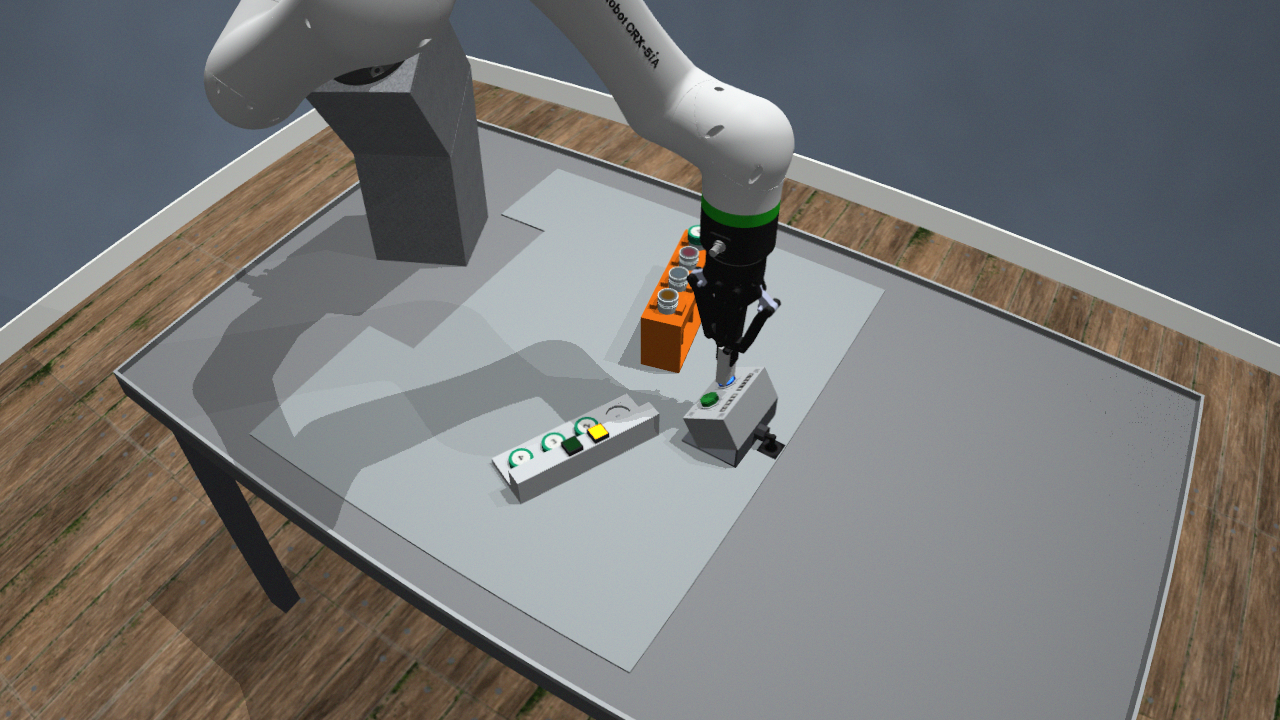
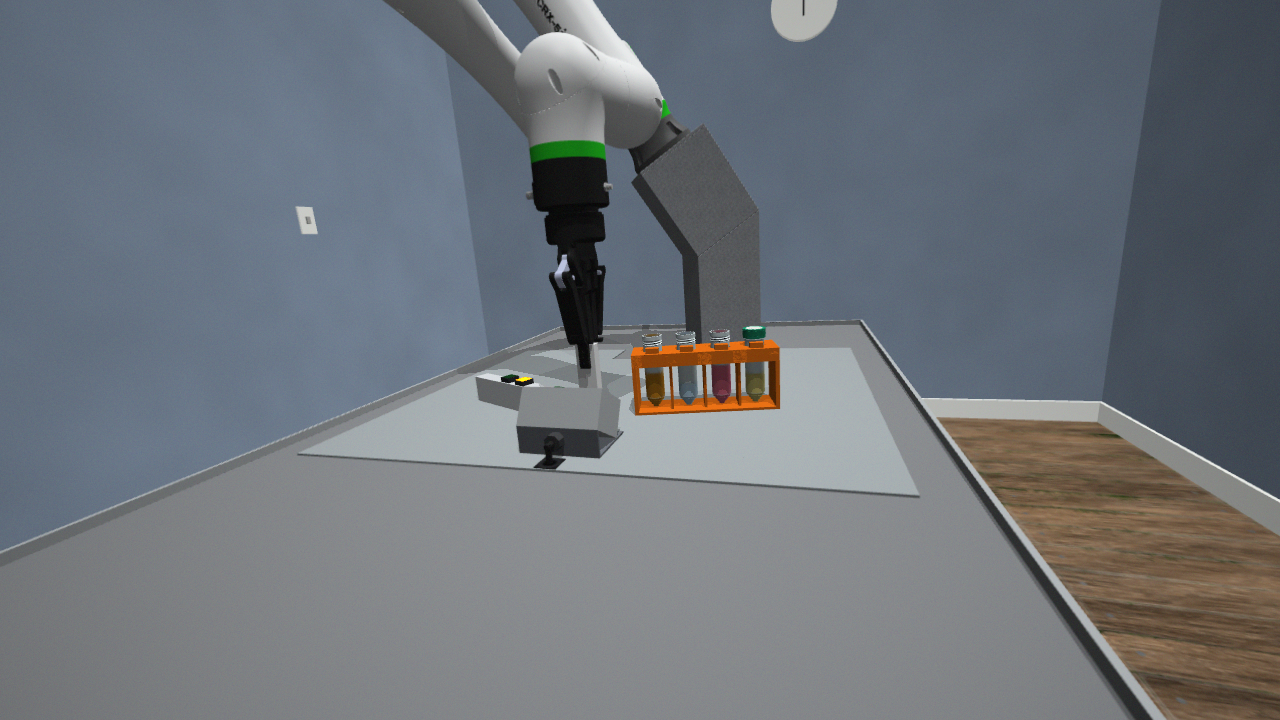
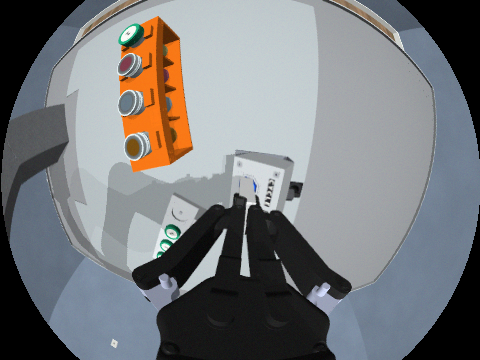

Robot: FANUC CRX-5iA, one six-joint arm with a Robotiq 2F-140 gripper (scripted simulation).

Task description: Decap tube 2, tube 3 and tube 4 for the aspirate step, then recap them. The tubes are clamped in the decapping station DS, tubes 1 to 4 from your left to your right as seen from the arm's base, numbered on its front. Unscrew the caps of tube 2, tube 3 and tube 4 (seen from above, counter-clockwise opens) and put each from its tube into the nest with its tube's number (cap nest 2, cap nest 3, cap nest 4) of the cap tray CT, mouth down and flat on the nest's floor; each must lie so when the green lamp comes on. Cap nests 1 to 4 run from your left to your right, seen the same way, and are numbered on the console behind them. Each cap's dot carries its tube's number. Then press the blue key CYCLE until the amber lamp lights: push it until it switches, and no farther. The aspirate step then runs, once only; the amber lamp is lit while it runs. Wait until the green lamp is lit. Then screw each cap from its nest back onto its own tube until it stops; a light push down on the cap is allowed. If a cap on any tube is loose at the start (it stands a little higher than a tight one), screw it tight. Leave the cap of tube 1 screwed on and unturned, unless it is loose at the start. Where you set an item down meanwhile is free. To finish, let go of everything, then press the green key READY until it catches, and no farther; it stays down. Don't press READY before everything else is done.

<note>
I see my gripper and a grey key box.
My gripper shows as well in image 1 and in image 3.
</note>
